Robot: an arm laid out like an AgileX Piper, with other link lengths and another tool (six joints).
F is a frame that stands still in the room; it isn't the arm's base.
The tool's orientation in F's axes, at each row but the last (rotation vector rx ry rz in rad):
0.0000, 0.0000, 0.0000
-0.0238, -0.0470, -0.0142
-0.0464, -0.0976, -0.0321
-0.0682, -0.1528, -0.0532
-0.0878, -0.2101, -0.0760
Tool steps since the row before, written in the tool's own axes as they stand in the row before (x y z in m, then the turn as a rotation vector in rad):
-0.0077, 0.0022, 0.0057, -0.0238, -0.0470, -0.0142
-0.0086, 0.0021, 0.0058, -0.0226, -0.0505, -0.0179
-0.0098, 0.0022, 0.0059, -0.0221, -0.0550, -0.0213
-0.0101, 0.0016, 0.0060, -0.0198, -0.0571, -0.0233
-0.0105, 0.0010, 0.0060, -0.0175, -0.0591, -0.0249
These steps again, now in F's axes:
-0.0077, 0.0022, 0.0057, -0.0238, -0.0470, -0.0142
-0.0088, 0.0024, 0.0053, -0.0225, -0.0506, -0.0178
-0.0102, 0.0028, 0.0048, -0.0218, -0.0553, -0.0209
-0.0108, 0.0025, 0.0043, -0.0194, -0.0576, -0.0224
-0.0114, 0.0023, 0.0035, -0.0170, -0.0599, -0.0233

